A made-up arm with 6 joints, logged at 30 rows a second.
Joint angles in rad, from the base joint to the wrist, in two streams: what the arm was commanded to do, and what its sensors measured. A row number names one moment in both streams.
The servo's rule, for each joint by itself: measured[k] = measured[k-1] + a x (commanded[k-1-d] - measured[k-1]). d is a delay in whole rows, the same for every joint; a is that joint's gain. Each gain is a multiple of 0.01, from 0.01 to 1. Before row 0 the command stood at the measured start. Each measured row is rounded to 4 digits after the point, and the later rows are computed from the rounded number. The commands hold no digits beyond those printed.
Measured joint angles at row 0:
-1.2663 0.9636 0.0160 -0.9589 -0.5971 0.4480
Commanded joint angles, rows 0 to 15:
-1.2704 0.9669 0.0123 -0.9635 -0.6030 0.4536
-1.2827 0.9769 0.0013 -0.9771 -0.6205 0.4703
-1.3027 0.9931 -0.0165 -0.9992 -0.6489 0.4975
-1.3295 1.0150 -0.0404 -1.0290 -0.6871 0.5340
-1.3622 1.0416 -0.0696 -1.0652 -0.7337 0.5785
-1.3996 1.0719 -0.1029 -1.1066 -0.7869 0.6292
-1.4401 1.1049 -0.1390 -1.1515 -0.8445 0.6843
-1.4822 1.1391 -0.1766 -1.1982 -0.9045 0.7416
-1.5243 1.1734 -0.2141 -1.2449 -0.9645 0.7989
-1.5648 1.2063 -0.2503 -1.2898 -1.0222 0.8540
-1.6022 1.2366 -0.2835 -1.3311 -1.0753 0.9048
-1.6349 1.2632 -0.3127 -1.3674 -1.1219 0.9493
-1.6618 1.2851 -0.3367 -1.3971 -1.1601 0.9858
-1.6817 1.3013 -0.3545 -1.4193 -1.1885 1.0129
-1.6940 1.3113 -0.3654 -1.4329 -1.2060 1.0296
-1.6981 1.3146 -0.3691 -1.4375 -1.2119 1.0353
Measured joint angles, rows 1 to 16:
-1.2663 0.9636 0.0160 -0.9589 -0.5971 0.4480
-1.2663 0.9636 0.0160 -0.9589 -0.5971 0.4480
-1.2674 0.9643 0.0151 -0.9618 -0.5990 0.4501
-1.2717 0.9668 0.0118 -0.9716 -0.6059 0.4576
-1.2804 0.9721 0.0050 -0.9893 -0.6197 0.4724
-1.2941 0.9807 -0.0059 -1.0147 -0.6413 0.4952
-1.3132 0.9929 -0.0212 -1.0470 -0.6709 0.5260
-1.3374 1.0087 -0.0408 -1.0851 -0.7080 0.5642
-1.3662 1.0279 -0.0644 -1.1276 -0.7517 0.6086
-1.3987 1.0501 -0.0913 -1.1728 -0.8006 0.6578
-1.4339 1.0748 -0.1208 -1.2189 -0.8530 0.7100
-1.4706 1.1011 -0.1519 -1.2643 -0.9071 0.7633
-1.5074 1.1282 -0.1835 -1.3071 -0.9609 0.8157
-1.5431 1.1552 -0.2145 -1.3457 -1.0124 0.8651
-1.5763 1.1812 -0.2438 -1.3786 -1.0597 0.9098
-1.6058 1.2052 -0.2704 -1.4046 -1.1009 0.9479
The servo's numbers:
d 2
a 0.28 0.20 0.24 0.64 0.32 0.37

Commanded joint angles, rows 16 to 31:
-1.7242 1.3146 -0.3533 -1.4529 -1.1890 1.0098
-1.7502 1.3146 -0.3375 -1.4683 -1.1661 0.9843
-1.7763 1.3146 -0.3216 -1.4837 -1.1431 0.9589
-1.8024 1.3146 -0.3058 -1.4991 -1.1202 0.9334
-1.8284 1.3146 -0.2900 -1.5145 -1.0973 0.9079
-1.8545 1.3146 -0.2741 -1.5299 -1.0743 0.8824
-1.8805 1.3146 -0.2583 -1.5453 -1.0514 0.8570
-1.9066 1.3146 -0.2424 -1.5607 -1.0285 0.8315
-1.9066 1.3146 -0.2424 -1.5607 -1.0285 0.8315
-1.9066 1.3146 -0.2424 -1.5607 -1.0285 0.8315
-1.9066 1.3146 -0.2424 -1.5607 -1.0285 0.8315
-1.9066 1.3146 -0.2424 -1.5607 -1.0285 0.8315
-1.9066 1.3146 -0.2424 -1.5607 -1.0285 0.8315
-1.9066 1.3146 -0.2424 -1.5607 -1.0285 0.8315
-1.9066 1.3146 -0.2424 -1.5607 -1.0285 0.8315
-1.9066 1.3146 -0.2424 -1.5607 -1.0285 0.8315
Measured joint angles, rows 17 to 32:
-1.6305 1.2264 -0.2932 -1.4227 -1.1345 0.9781
-1.6494 1.2440 -0.3114 -1.4322 -1.1593 0.9993
-1.6703 1.2581 -0.3215 -1.4454 -1.1688 1.0032
-1.6927 1.2694 -0.3253 -1.4601 -1.1679 0.9962
-1.7161 1.2784 -0.3244 -1.4752 -1.1600 0.9824
-1.7403 1.2856 -0.3199 -1.4905 -1.1473 0.9643
-1.7650 1.2914 -0.3127 -1.5059 -1.1313 0.9434
-1.7901 1.2960 -0.3034 -1.5213 -1.1131 0.9208
-1.8154 1.2997 -0.2926 -1.5367 -1.0934 0.8972
-1.8409 1.3027 -0.2806 -1.5521 -1.0726 0.8729
-1.8593 1.3051 -0.2714 -1.5576 -1.0585 0.8576
-1.8725 1.3070 -0.2644 -1.5596 -1.0489 0.8479
-1.8820 1.3085 -0.2591 -1.5603 -1.0424 0.8418
-1.8889 1.3097 -0.2551 -1.5606 -1.0380 0.8380
-1.8939 1.3107 -0.2521 -1.5607 -1.0350 0.8356
-1.8975 1.3115 -0.2498 -1.5607 -1.0329 0.8341

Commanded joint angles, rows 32 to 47:
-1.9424 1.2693 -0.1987 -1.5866 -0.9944 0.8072
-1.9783 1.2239 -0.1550 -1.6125 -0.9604 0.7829
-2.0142 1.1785 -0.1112 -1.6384 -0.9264 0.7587
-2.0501 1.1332 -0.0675 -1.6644 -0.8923 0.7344
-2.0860 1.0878 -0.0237 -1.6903 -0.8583 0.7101
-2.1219 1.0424 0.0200 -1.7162 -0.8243 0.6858
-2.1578 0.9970 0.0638 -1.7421 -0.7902 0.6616
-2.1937 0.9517 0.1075 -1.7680 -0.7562 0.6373
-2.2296 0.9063 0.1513 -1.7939 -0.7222 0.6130
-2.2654 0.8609 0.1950 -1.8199 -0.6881 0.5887
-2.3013 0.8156 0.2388 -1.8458 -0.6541 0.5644
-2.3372 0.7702 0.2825 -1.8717 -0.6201 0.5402
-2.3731 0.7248 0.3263 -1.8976 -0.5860 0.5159
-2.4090 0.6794 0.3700 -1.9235 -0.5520 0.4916
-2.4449 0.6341 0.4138 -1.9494 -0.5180 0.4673
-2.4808 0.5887 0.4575 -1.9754 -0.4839 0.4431
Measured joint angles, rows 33 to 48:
-1.9000 1.3121 -0.2480 -1.5607 -1.0315 0.8331
-1.9018 1.3126 -0.2467 -1.5607 -1.0305 0.8325
-1.9132 1.3039 -0.2352 -1.5773 -1.0189 0.8231
-1.9314 1.2879 -0.2160 -1.5998 -1.0002 0.8082
-1.9546 1.2660 -0.1908 -1.6245 -0.9766 0.7899
-1.9813 1.2394 -0.1612 -1.6500 -0.9496 0.7694
-2.0106 1.2091 -0.1282 -1.6758 -0.9204 0.7475
-2.0418 1.1758 -0.0926 -1.7017 -0.8896 0.7247
-2.0743 1.1400 -0.0551 -1.7276 -0.8578 0.7014
-2.1077 1.1023 -0.0161 -1.7535 -0.8253 0.6777
-2.1418 1.0631 0.0241 -1.7794 -0.7923 0.6538
-2.1764 1.0227 0.0651 -1.8053 -0.7590 0.6297
-2.2114 0.9813 0.1068 -1.8312 -0.7254 0.6055
-2.2466 0.9391 0.1490 -1.8571 -0.6917 0.5813
-2.2820 0.8962 0.1916 -1.8830 -0.6579 0.5571
-2.3176 0.8528 0.2344 -1.9089 -0.6240 0.5329

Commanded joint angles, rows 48 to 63:
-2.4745 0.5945 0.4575 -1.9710 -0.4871 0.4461
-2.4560 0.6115 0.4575 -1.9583 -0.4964 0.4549
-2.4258 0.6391 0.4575 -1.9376 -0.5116 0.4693
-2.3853 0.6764 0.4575 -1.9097 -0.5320 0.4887
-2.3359 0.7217 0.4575 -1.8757 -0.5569 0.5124
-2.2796 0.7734 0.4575 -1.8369 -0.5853 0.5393
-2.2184 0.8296 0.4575 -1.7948 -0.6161 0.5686
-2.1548 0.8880 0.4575 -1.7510 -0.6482 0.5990
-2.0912 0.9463 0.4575 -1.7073 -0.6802 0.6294
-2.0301 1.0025 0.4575 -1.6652 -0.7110 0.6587
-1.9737 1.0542 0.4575 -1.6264 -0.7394 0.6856
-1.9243 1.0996 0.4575 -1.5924 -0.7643 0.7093
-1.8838 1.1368 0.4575 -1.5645 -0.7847 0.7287
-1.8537 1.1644 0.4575 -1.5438 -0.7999 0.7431
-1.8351 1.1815 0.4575 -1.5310 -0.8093 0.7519
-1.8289 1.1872 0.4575 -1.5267 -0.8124 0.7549
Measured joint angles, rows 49 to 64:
-2.3532 0.8091 0.2775 -1.9348 -0.5901 0.5086
-2.3889 0.7650 0.3207 -1.9608 -0.5561 0.4844
-2.4129 0.7309 0.3535 -1.9673 -0.5340 0.4702
-2.4250 0.7070 0.3785 -1.9615 -0.5220 0.4645
-2.4252 0.6934 0.3975 -1.9462 -0.5187 0.4663
-2.4140 0.6900 0.4119 -1.9228 -0.5230 0.4746
-2.3921 0.6963 0.4228 -1.8927 -0.5338 0.4886
-2.3606 0.7117 0.4311 -1.8570 -0.5503 0.5074
-2.3208 0.7353 0.4374 -1.8172 -0.5714 0.5300
-2.2743 0.7658 0.4422 -1.7748 -0.5960 0.5555
-2.2230 0.8019 0.4459 -1.7316 -0.6229 0.5828
-2.1690 0.8420 0.4487 -1.6891 -0.6511 0.6109
-2.1143 0.8844 0.4508 -1.6490 -0.6794 0.6385
-2.0611 0.9274 0.4524 -1.6128 -0.7066 0.6647
-2.0115 0.9693 0.4536 -1.5819 -0.7316 0.6884
-1.9673 1.0083 0.4545 -1.5575 -0.7535 0.7086

